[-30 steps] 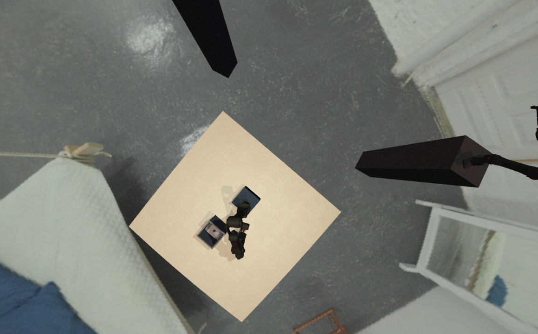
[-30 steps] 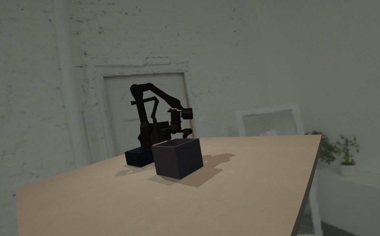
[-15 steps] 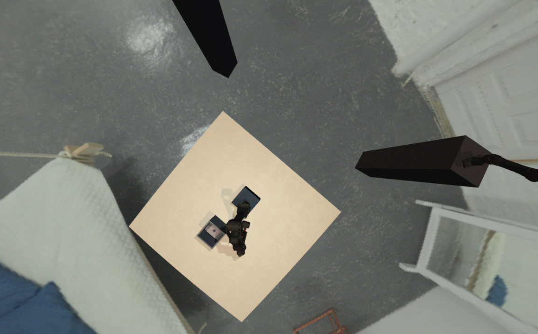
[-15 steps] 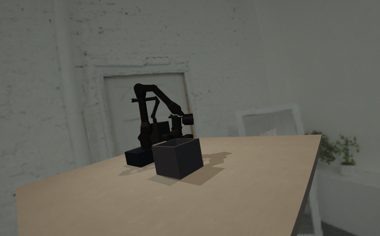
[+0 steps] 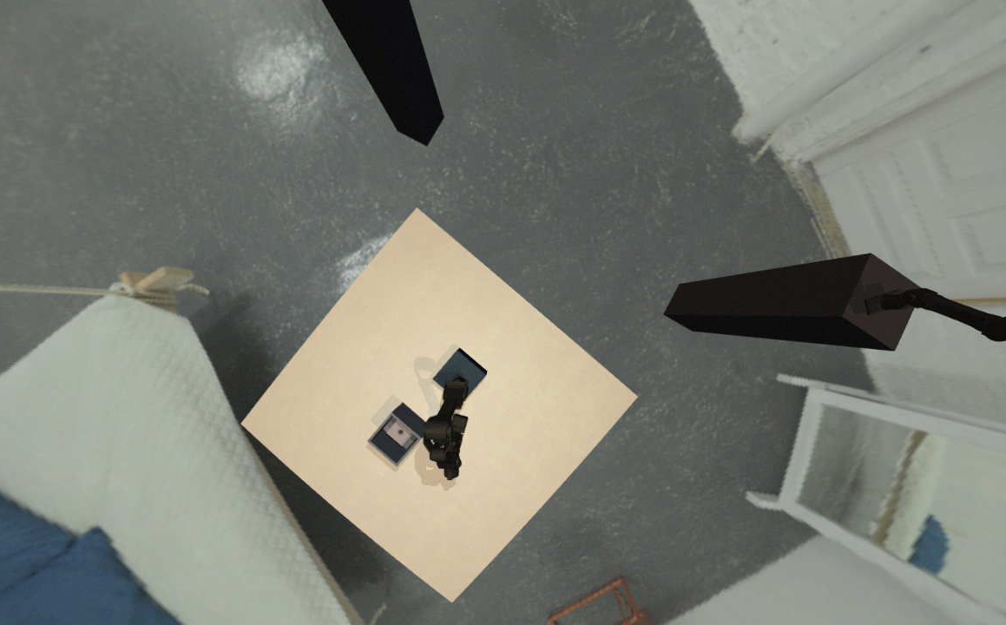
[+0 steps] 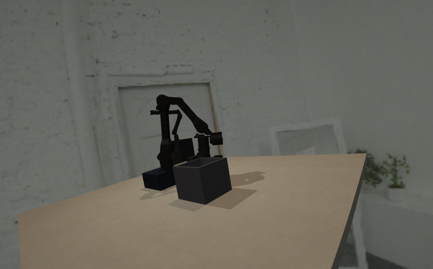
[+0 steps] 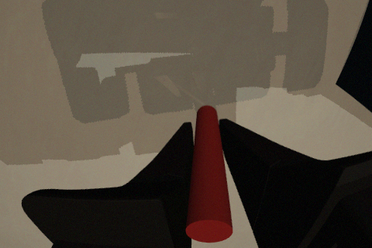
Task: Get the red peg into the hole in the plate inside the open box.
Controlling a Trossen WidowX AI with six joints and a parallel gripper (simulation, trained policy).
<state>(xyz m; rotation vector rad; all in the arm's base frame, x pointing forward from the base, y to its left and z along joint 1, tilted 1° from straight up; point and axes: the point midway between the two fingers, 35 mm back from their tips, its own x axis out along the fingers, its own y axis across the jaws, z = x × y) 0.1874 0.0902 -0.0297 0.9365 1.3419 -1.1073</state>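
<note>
Right now the plate is 210 mm to the right of my gripper tip, 130 mm ahead of it and 20 mm above it. From my gripper tip the other things lie so: red peg: 20 mm above.
</note>
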